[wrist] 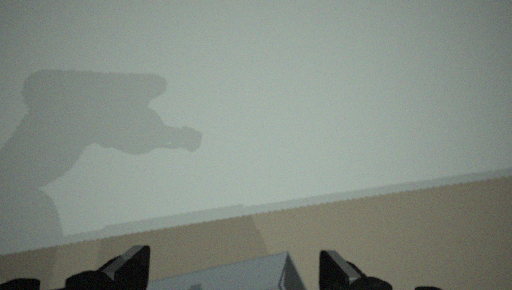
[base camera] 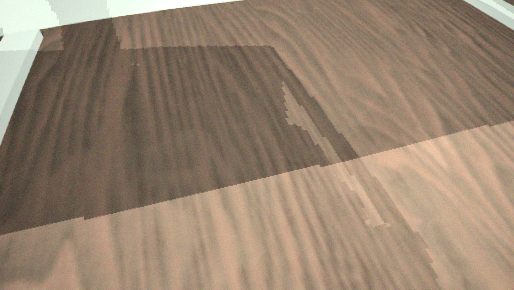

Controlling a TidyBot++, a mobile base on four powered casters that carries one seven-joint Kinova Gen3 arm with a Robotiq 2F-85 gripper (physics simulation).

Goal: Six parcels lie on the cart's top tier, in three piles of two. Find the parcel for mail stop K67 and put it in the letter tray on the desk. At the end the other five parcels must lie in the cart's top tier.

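Note:
My gripper [wrist: 235,267] is open in the wrist view, with its two black fingertips wide apart at the bottom edge. Nothing is held between them. A grey box-shaped thing [wrist: 235,272] shows in part at the bottom, beyond and between the fingertips. A dark mark shows on its near face at the frame's edge; no mail stop can be read, and I cannot tell whether it is a parcel. The letter tray and the parcel for K67 cannot be made out in either view.
In the wrist view a pale grey surface [wrist: 325,100] carries the arm's shadow, above a tan band [wrist: 400,235]. In the base view a wood-grain floor [base camera: 200,125] lies partly in shadow. Pale edges run along the left [base camera: 19,85] and the upper right corner [base camera: 492,11].

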